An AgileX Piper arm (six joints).
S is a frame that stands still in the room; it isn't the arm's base.
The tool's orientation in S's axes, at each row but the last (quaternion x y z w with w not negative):
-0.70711 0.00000 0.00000 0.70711
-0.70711 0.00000 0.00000 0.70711
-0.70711 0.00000 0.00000 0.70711
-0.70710 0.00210 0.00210 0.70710
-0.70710 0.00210 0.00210 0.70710
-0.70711 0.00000 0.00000 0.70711
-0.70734 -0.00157 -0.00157 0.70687
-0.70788 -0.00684 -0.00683 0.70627
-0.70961 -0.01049 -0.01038 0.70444
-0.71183 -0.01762 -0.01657 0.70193
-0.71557 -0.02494 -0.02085 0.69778
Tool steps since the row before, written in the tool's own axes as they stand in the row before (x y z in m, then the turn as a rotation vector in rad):
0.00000 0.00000 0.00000 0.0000 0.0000 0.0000
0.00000 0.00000 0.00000 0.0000 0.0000 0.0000
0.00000 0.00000 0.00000 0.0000 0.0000 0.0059
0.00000 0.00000 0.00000 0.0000 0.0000 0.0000
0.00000 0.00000 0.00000 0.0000 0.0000 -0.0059
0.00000 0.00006 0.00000 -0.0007 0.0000 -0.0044
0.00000 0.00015 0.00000 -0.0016 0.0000 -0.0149
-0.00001 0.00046 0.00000 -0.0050 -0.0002 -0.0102
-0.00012 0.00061 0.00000 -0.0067 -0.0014 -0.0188
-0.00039 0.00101 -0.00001 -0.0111 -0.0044 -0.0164
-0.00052 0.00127 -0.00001 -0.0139 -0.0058 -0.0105
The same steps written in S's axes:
0.00000 0.00000 0.00000 0.0000 0.0000 0.0000
0.00000 0.00000 0.00000 0.0000 0.0000 0.0000
0.00000 0.00000 0.00000 0.0000 0.0059 0.0000
0.00000 0.00000 0.00000 0.0000 0.0000 0.0000
0.00000 0.00000 0.00000 0.0000 -0.0059 0.0000
0.00000 0.00000 -0.00006 -0.0007 -0.0044 0.0000
0.00000 0.00000 -0.00015 -0.0016 -0.0149 0.0000
0.00000 0.00000 -0.00046 -0.0050 -0.0102 0.0001
-0.00010 0.00000 -0.00061 -0.0067 -0.0188 0.0013
-0.00034 -0.00002 -0.00103 -0.0113 -0.0164 0.0041
-0.00044 -0.00005 -0.00130 -0.0142 -0.0104 0.0052

